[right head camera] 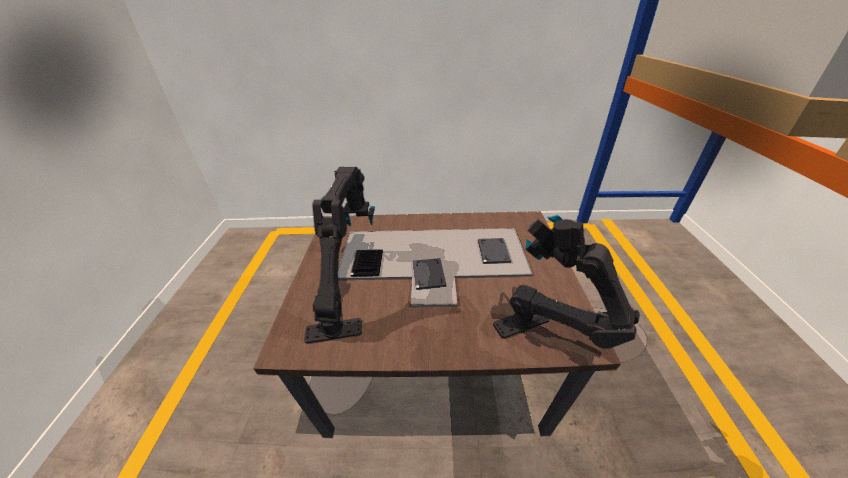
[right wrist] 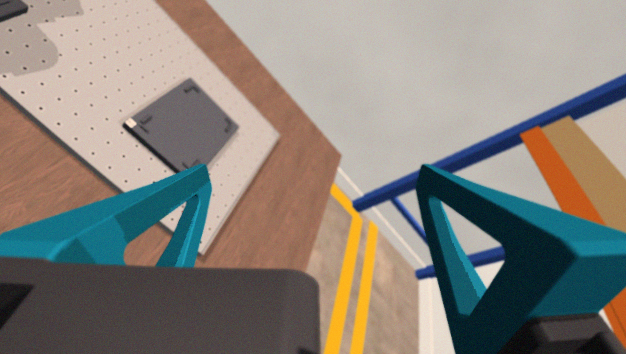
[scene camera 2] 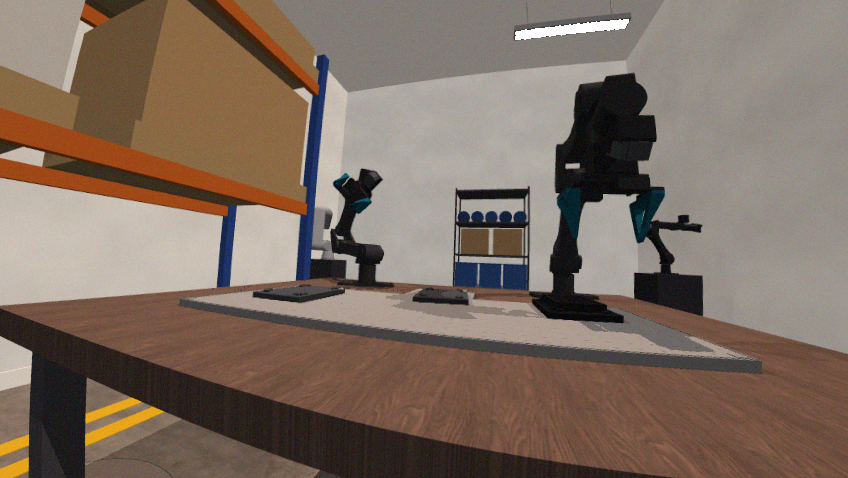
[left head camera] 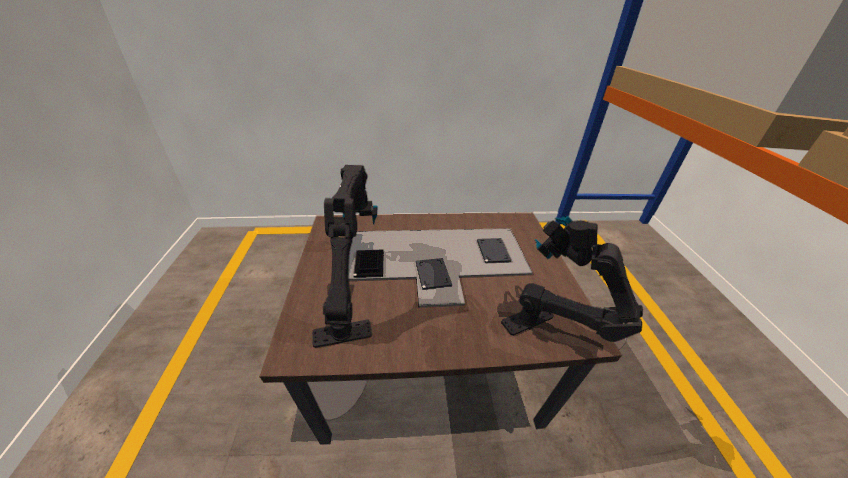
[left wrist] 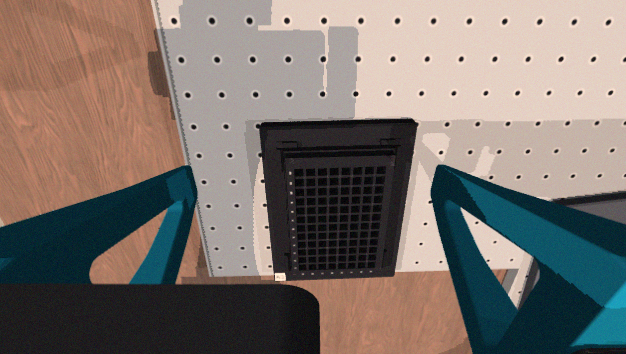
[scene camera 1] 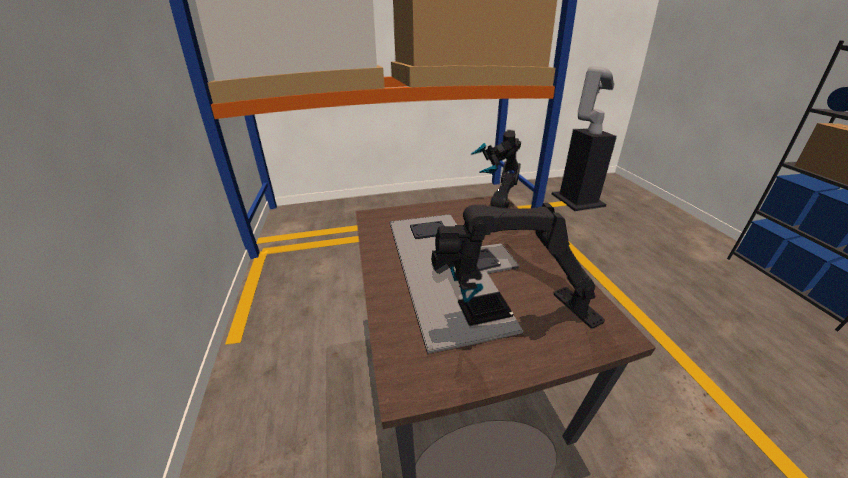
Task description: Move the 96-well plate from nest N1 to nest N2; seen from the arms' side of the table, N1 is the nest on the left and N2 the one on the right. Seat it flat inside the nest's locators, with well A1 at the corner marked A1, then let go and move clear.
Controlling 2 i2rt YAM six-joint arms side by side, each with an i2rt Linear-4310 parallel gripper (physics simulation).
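Frame: origin at the left arm's base, x ahead, y left, z up, level; metres.
Seen in the pictures: left gripper, between the fingertips: [right head camera: 361, 224] [scene camera 2: 607, 240] [left head camera: 362, 224] [left wrist: 313, 178] [scene camera 1: 461, 290]; right gripper, between the fingertips: [right wrist: 313, 176] [scene camera 2: 343, 192] [scene camera 1: 475, 163]; left arm's base, origin of its link: [right head camera: 333, 331] [left head camera: 342, 334] [scene camera 1: 577, 307]; right arm's base, origin of its link: [right head camera: 521, 322] [scene camera 2: 366, 285] [left head camera: 527, 319].
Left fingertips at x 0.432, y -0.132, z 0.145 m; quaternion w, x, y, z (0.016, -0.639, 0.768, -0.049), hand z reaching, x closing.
Observation:
Pixels of each thing's top centre, then the offset from my left fingertips to it. Level surfaces: height alone.
- black 96-well plate, centre of its top: [left wrist: 338, 223] [scene camera 2: 570, 298] [scene camera 1: 485, 303] [left head camera: 368, 259] [right head camera: 366, 258] dx -0.109, dy -0.005, dz -0.106 m
- nest N1, centre of its top: [left wrist: 337, 216] [scene camera 2: 570, 303] [scene camera 1: 485, 305] [left head camera: 369, 261] [right head camera: 367, 260] dx -0.109, dy -0.005, dz -0.116 m
- Nest N2, centre of its top: [right wrist: 192, 123] [scene camera 2: 303, 287] [right head camera: 494, 248] [left head camera: 494, 248] [scene camera 1: 428, 227] dx -0.152, dy -0.571, dz -0.116 m
- pale perforated board, height of its surface: dz -0.133 m
- wooden table, height of its surface: dz -0.145 m
The black 96-well plate [left head camera: 369, 261] [right head camera: 368, 261] [scene camera 1: 488, 306] [left wrist: 340, 215] lies flat in nest N1 [left wrist: 340, 131], whose A1 label is at the near-left corner in the left wrist view. Nest N2 [left head camera: 494, 249] [right head camera: 494, 250] [right wrist: 185, 120], a dark grey slab with corner locators, bears no plate; its pale corner label shows in the right wrist view. My left gripper [left wrist: 313, 178] [scene camera 2: 608, 239] is open and points down above the plate, one finger toward either long side. My right gripper [right wrist: 313, 176] [scene camera 1: 476, 162] is open and empty, raised beyond the right side of the table.
A third, bare nest [left head camera: 433, 273] [right head camera: 428, 273] lies between N1 and N2, nearer the arms. The nests stand on a pale perforated board [left head camera: 445, 237] on the wooden table [left head camera: 415, 350]. A tall blue and orange rack [left head camera: 592, 130] stands past the table's right side.

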